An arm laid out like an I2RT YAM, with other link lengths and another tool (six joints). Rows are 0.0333 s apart.
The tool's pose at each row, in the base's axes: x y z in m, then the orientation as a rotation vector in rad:
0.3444, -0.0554, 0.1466, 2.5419, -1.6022, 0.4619
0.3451, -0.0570, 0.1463, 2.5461, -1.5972, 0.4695
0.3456, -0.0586, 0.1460, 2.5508, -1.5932, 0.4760
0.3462, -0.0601, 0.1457, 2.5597, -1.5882, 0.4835
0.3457, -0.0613, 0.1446, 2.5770, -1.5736, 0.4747
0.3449, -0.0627, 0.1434, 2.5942, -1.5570, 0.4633
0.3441, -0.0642, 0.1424, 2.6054, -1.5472, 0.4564
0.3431, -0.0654, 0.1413, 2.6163, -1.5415, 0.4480
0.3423, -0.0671, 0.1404, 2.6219, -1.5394, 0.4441
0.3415, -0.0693, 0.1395, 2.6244, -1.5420, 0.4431
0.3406, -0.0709, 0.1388, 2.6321, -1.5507, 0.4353
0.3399, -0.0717, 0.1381, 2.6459, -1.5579, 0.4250
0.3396, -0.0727, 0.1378, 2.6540, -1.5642, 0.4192
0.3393, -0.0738, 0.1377, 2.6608, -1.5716, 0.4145
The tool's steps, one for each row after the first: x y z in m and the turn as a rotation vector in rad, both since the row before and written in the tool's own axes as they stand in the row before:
0.0016, 0.0001, 0.0008, 0.0049, 0.0029, -0.0036
0.0015, 0.0003, 0.0008, 0.0051, 0.0018, -0.0032
0.0014, 0.0002, 0.0008, 0.0083, 0.0003, -0.0046
0.0005, 0.0011, 0.0012, 0.0036, -0.0090, -0.0133
0.0005, 0.0015, 0.0013, 0.0019, -0.0097, -0.0146
0.0006, 0.0015, 0.0011, 0.0019, -0.0064, -0.0088
0.0002, 0.0015, 0.0011, 0.0024, -0.0081, -0.0062
0.0008, 0.0016, 0.0010, 0.0017, -0.0042, -0.0026
0.0012, 0.0019, 0.0011, 0.0022, -0.0025, 0.0011
0.0007, 0.0016, 0.0008, 0.0050, -0.0100, 0.0035
0.0002, 0.0011, 0.0007, 0.0079, -0.0139, 0.0012
0.0006, 0.0008, 0.0004, 0.0055, -0.0086, 0.0020
0.0008, 0.0008, 0.0002, 0.0054, -0.0077, 0.0030

